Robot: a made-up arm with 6 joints.
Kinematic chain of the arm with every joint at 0, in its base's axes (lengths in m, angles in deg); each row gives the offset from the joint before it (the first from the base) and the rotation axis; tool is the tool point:
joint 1: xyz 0 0 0.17 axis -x
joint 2: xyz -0.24 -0.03 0 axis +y
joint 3: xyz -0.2 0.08 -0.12 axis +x
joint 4: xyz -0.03 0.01 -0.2 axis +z
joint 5: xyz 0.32 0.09 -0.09 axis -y
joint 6: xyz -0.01 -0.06 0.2 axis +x
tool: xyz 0.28 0.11 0
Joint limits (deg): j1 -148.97..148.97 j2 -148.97..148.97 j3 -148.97..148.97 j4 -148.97..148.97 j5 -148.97..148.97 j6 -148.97..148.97
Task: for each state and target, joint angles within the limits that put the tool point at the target. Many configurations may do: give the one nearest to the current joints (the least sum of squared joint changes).
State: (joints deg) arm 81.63 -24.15 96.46 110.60 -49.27 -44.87
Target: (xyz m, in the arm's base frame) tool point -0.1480 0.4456 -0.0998
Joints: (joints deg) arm 93.98 0.16 100.15 49.83 -22.39 -52.09
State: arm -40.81 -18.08 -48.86 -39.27 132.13 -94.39
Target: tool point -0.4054 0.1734 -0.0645
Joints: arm -52.85 -3.08 -39.26 -38.27 143.06 -96.55
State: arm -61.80 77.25 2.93 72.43 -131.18 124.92
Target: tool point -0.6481 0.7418 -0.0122
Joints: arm -48.30 36.02 0.75 50.09 -122.73 131.24
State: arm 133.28 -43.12 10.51 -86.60 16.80 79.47
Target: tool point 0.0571 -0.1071 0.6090
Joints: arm 113.88 -50.46 40.97 -73.80 8.40 75.47
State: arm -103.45 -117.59 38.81 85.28 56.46 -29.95
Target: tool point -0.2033 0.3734 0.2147
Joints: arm -72.82 -121.47 65.81 79.50 71.45 -23.03
